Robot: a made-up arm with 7 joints. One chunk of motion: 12 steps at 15 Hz.
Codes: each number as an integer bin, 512 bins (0 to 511) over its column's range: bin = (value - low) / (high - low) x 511, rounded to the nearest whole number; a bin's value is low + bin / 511 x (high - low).
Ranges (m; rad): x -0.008..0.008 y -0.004..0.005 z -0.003..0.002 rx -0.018..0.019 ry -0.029..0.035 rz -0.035..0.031
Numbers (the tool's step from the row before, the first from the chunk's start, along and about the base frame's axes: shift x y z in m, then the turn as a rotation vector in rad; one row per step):
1: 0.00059 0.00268 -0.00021 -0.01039 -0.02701 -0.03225
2: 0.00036 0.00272 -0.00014 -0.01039 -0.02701 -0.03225
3: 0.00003 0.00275 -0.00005 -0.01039 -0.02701 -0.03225
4: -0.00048 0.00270 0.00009 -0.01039 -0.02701 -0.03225
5: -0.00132 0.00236 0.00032 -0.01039 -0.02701 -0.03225
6: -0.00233 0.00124 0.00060 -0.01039 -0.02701 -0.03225
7: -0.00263 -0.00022 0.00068 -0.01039 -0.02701 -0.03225
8: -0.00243 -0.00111 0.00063 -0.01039 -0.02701 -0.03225
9: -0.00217 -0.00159 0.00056 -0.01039 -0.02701 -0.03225
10: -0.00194 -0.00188 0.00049 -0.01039 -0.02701 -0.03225
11: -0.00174 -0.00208 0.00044 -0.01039 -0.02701 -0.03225
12: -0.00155 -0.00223 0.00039 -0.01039 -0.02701 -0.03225
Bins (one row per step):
1: 274 379 285 105 16 21
2: 267 382 292 105 16 21
3: 256 383 301 105 16 21
4: 240 380 316 105 16 21
5: 213 361 339 105 16 21
6: 181 298 368 105 16 21
7: 172 215 376 105 16 21
8: 178 164 371 105 16 21
9: 186 137 364 105 16 21
10: 194 120 357 105 16 21
11: 200 109 352 105 16 21
12: 206 100 346 105 16 21

